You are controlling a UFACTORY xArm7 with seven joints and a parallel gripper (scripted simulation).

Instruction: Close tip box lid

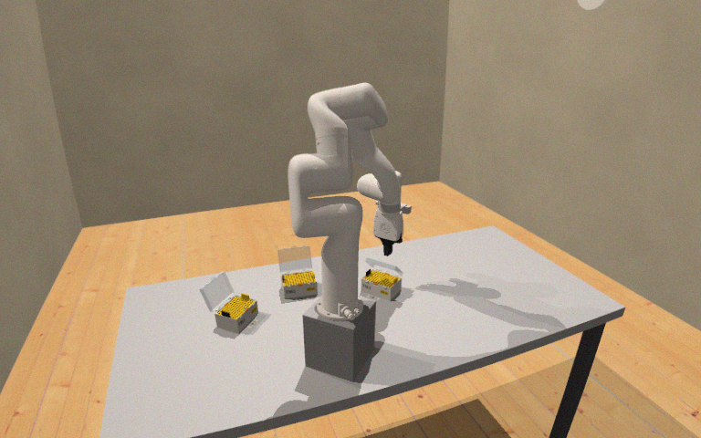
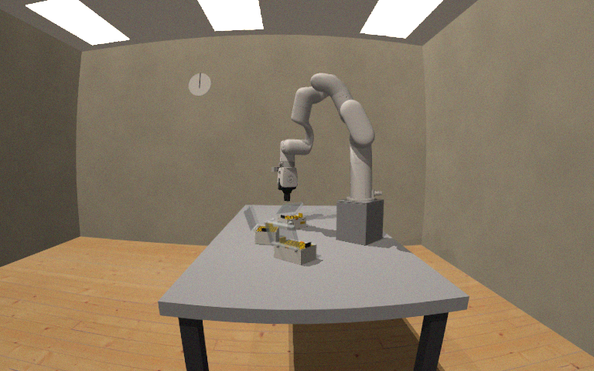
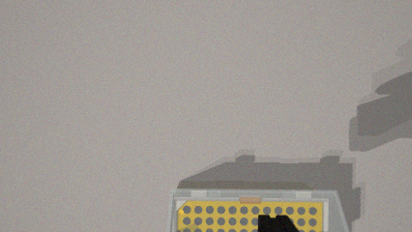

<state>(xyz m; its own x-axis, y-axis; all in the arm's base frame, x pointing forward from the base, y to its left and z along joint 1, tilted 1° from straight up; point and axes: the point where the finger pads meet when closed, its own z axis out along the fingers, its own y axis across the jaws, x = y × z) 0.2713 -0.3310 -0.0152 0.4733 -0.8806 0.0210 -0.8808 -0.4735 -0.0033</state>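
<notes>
Now: hand 6 cm above the clear lid, 3 cm to the right of it and 1 cm past it. The rest, counted from my hand: tip box (9 cm below, 4 cm to the left, 2 cm behind); then TB1 label (15 cm below, 9 cm to the left, 5 cm behind).
</notes>
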